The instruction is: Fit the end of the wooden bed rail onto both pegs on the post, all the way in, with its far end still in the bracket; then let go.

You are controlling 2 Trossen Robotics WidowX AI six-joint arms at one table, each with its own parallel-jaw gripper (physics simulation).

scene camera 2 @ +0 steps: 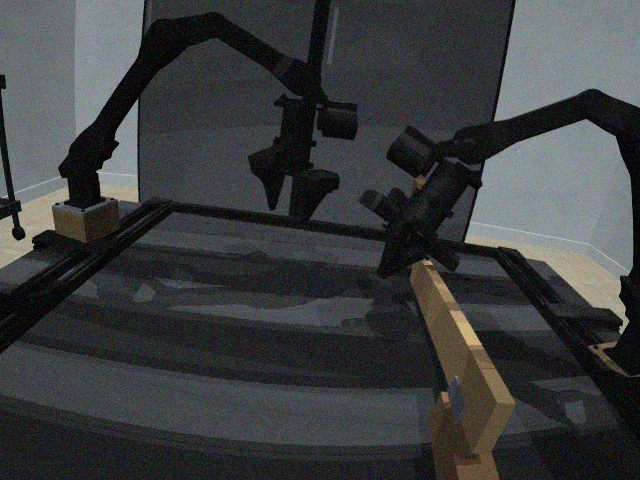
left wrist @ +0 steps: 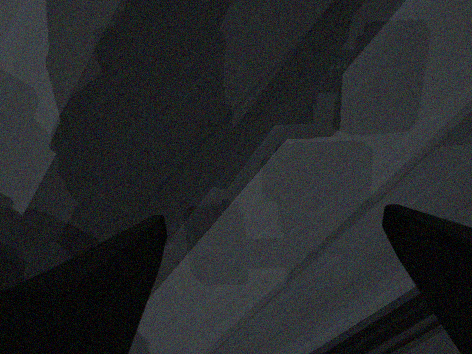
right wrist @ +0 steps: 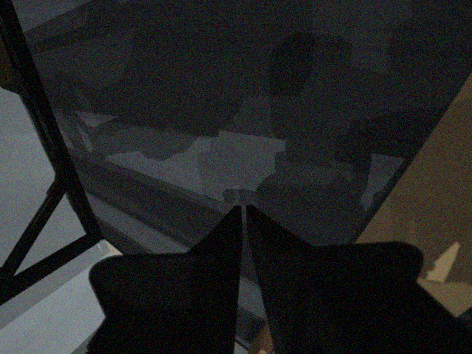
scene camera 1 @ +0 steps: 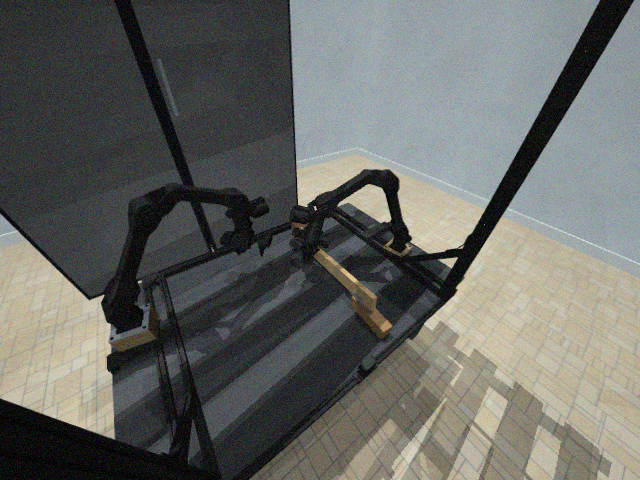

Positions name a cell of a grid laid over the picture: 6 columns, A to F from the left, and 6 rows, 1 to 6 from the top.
Labels:
left gripper: scene camera 2 C3; left wrist D4; scene camera 1 C4; not seen in the right wrist view (out of frame)
right gripper: scene camera 2 D4; right wrist D4; scene camera 1 C4; not seen in the left wrist view (out of frame)
wooden bed rail: scene camera 2 E6; right wrist F4; scene camera 1 D4

